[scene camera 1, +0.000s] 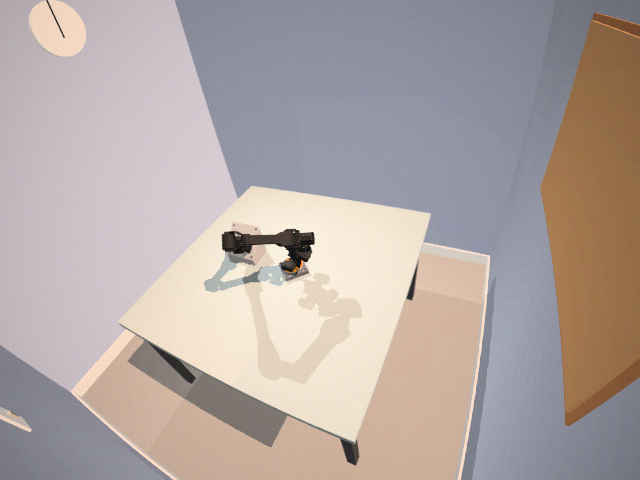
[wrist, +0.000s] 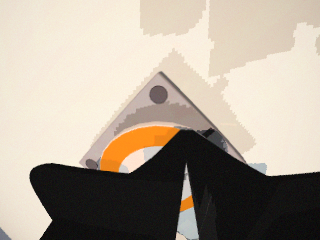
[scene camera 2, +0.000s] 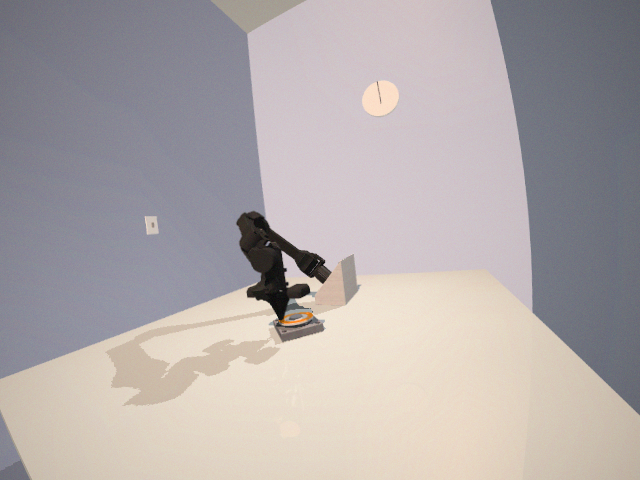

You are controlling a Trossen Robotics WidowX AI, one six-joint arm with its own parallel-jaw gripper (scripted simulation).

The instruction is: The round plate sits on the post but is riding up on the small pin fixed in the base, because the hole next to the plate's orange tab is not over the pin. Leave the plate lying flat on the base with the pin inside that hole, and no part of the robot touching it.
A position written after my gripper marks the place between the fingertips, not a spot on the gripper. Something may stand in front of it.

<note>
In view: my gripper [scene camera 2: 281, 319] and a square grey base [scene camera 2: 286, 333].
My gripper is seen too in the wrist view [wrist: 185, 136]. The square grey base also shows in the wrist view [wrist: 161, 100].
</note>
